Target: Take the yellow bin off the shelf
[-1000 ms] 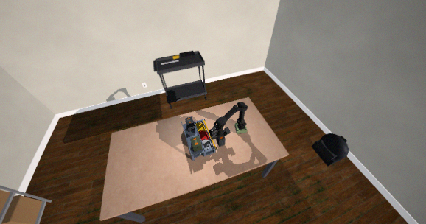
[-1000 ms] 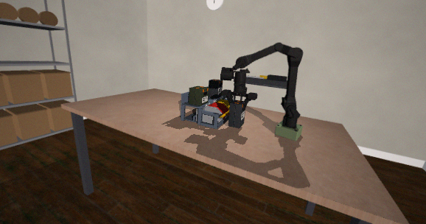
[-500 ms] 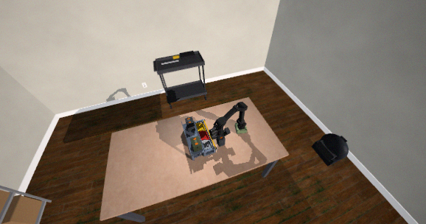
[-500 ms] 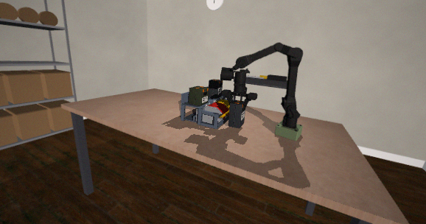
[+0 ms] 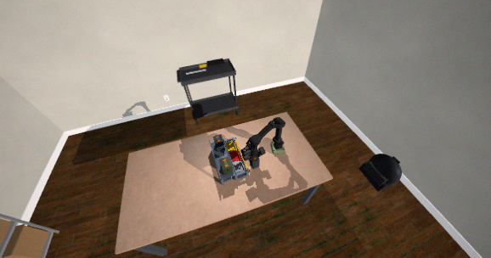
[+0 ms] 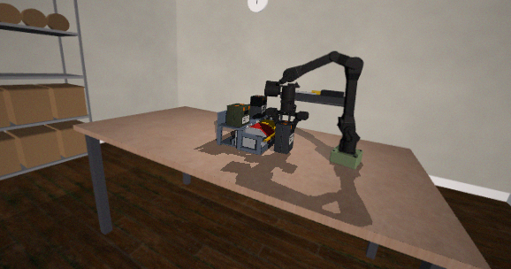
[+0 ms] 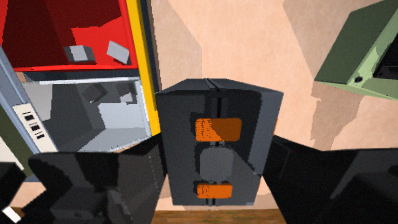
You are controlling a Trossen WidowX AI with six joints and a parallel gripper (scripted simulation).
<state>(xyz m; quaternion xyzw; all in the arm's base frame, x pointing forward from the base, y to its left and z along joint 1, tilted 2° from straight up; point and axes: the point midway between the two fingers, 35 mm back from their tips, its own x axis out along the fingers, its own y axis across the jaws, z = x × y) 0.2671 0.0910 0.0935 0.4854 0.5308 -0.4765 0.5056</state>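
Right now my hand is 6 cm above the black box. The rest, counted from my hand: yellow bar (11 cm to the right, 8 cm below, 8 cm ahead); then red bin (17 cm ahead, 10 cm to the right, 10 cm below); then grey bin (16 cm ahead, 10 cm below, 1 cm to the left).
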